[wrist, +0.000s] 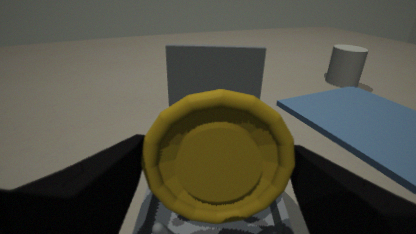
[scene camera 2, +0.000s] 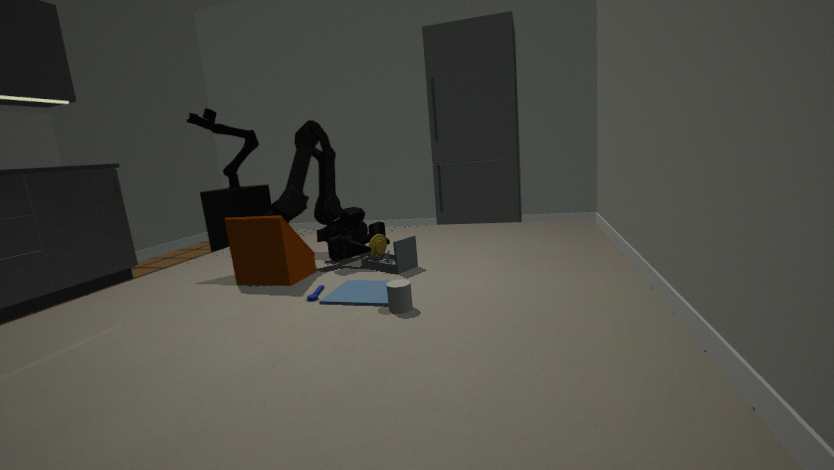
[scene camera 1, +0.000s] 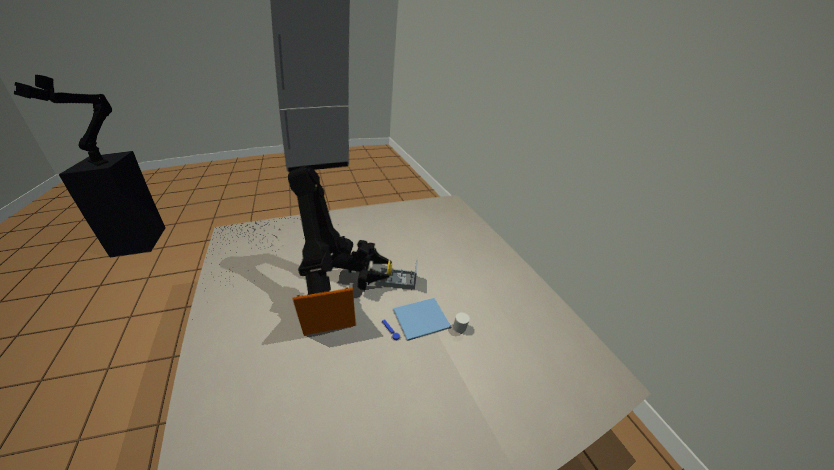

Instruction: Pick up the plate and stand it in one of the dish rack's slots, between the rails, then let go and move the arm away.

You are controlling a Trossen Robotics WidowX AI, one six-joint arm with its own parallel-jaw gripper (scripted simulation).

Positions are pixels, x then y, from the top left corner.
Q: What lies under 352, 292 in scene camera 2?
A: A blue mat.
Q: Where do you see a blue mat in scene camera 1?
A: At 425, 317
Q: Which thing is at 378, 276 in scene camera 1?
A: The gripper.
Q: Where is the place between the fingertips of the gripper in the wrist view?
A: At 218, 149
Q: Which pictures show the gripper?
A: The wrist view, scene camera 2 and scene camera 1: all of them.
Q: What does the gripper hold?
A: A yellow plate.
